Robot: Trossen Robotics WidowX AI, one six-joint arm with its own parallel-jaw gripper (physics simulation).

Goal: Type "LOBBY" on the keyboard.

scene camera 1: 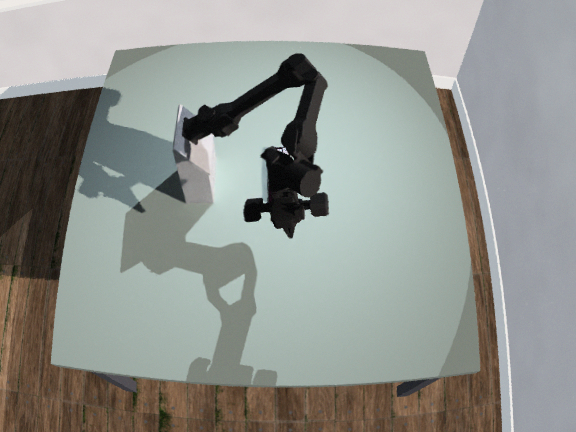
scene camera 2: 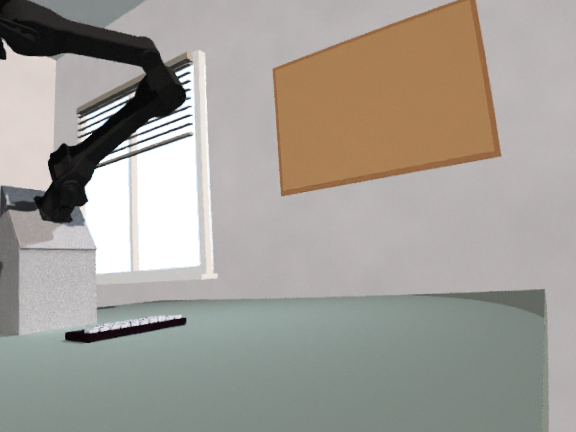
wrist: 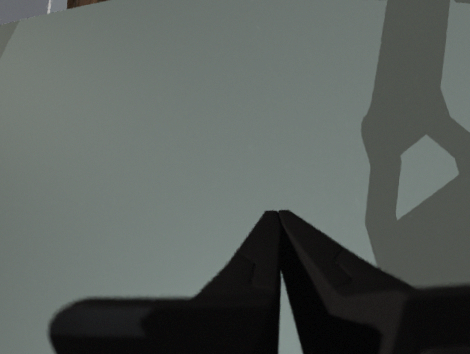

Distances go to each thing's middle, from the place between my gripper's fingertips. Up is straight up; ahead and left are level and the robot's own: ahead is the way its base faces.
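Scene:
There is the dark keyboard (scene camera 2: 110,330), and I find it 26 cm below my hand and 34 cm to the left of it.

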